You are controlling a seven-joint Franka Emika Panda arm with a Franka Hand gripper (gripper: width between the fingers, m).
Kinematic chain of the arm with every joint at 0, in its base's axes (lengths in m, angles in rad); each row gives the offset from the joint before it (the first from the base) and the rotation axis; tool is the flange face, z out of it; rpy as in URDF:
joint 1: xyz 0 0 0.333 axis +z
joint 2: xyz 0 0 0 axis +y
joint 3: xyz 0 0 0.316 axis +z
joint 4: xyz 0.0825 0 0 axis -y
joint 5: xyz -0.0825 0 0.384 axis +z
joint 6: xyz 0 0 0 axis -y
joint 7: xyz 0.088 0 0 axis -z
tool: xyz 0 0 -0.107 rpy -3.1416 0 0
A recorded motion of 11 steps. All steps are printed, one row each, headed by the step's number.
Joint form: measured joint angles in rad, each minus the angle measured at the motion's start. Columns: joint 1, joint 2, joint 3, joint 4, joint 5, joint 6, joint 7.
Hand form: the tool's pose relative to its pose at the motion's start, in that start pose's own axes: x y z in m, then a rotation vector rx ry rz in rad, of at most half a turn. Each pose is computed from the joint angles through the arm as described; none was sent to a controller.
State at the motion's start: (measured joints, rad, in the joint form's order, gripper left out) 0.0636 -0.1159 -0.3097 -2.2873 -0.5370 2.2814 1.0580
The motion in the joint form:
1: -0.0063 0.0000 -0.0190 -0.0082 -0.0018 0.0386 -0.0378
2: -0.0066 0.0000 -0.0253 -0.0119 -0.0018 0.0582 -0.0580
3: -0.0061 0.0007 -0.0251 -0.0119 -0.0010 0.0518 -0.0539
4: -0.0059 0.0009 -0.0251 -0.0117 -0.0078 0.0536 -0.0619
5: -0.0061 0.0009 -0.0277 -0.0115 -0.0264 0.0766 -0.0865
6: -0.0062 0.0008 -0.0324 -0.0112 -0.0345 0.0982 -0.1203
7: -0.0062 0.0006 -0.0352 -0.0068 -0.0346 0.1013 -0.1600
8: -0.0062 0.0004 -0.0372 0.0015 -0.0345 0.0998 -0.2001
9: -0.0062 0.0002 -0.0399 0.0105 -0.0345 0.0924 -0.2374
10: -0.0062 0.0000 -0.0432 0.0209 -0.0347 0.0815 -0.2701
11: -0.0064 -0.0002 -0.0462 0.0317 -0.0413 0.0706 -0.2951
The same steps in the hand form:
1: 0.0065 0.0067 0.0046 0.0199 0.0091 -0.0188
2: 0.0081 0.0078 0.0055 0.0325 0.0152 -0.0343
3: 0.0075 0.0080 0.0063 0.0271 0.0111 -0.0306
4: 0.0076 0.0078 0.0061 0.0260 0.0164 -0.0434
5: 0.0099 0.0069 0.0044 0.0372 0.0399 -0.0782
6: 0.0126 0.0069 0.0032 0.0502 0.0563 -0.1132
7: 0.0151 0.0074 0.0017 0.0530 0.0620 -0.1486
8: 0.0186 0.0078 -0.0011 0.0541 0.0684 -0.1836
9: 0.0222 0.0090 -0.0034 0.0503 0.0717 -0.2148
10: 0.0263 0.0106 -0.0058 0.0442 0.0736 -0.2404
11: 0.0306 0.0123 -0.0084 0.0354 0.0792 -0.2625

